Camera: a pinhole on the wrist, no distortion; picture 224 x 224 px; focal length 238.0 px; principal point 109.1 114.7 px. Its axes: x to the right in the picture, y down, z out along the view. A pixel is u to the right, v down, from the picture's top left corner.
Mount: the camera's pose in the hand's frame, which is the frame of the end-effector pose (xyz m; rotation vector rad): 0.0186 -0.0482 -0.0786 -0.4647 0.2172 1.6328
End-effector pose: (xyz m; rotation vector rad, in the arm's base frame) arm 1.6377 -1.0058 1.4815 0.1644 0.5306 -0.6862
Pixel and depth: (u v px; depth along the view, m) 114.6 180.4 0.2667
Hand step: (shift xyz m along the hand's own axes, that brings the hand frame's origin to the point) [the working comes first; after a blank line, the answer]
In the camera's frame: 0.0062 0.0736 0.2667

-0.0994 0.0569 0.1486
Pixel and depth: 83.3 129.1 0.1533
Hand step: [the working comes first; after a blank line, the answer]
In the camera's frame: -0.0166 0.0093 0.1533

-0.0156 -0.0020 0.0648
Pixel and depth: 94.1 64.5 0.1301
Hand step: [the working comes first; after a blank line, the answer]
In the camera's frame: -0.0082 -0.0274 0.1301

0.0240 0.0007 0.0452
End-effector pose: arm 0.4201 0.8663 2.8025 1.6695 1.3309 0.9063
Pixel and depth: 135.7 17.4 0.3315
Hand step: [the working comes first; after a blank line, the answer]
In the camera's frame: 0.0370 -0.1355 0.3315

0.0936 0.1367 0.2211
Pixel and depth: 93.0 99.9 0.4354
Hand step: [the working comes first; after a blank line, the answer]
In the camera's frame: -0.0295 -0.0271 0.4354

-0.0270 0.1056 0.3281
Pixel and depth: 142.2 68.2 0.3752
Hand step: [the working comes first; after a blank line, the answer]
In the camera's frame: 0.0522 -0.0733 0.3752

0.0241 0.1606 0.2458
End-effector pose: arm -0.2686 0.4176 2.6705 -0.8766 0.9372 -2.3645
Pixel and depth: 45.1 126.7 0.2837
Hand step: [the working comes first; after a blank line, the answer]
In the camera's frame: -0.0763 0.0143 0.2837

-0.0393 -0.0036 0.2063
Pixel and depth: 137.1 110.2 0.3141
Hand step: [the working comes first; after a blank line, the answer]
In the camera's frame: 0.0370 -0.0059 0.3141

-0.0309 0.1138 0.1885
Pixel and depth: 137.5 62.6 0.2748
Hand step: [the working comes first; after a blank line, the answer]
In the camera's frame: 0.0328 -0.0602 0.2748

0.0293 0.1006 0.1621
